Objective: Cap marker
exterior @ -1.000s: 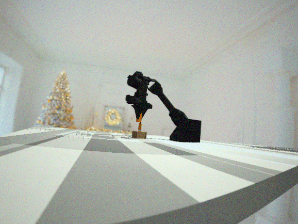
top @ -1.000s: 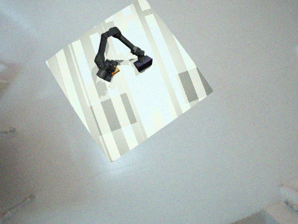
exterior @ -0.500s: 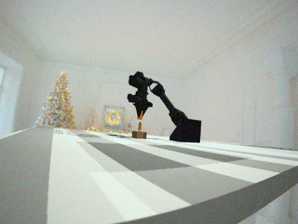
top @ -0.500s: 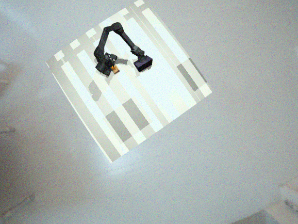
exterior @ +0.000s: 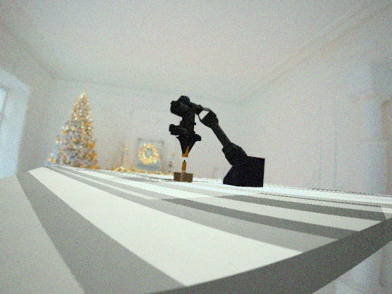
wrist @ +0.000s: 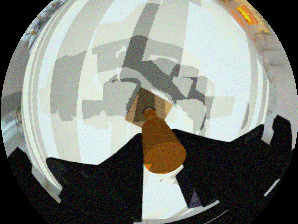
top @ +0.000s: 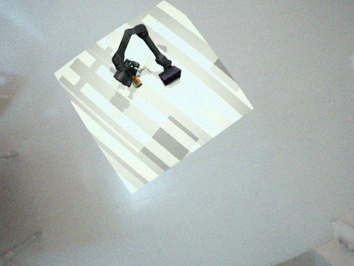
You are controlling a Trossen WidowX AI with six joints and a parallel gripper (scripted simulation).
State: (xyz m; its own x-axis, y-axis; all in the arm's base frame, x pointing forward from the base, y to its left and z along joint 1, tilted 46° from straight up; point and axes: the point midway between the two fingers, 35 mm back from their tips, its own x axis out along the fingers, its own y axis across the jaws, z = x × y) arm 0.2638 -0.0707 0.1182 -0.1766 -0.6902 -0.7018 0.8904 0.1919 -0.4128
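The holder block is 100 mm below my gripper tip. From my gripper tip the other things lie so: orange cap (10 mm above).
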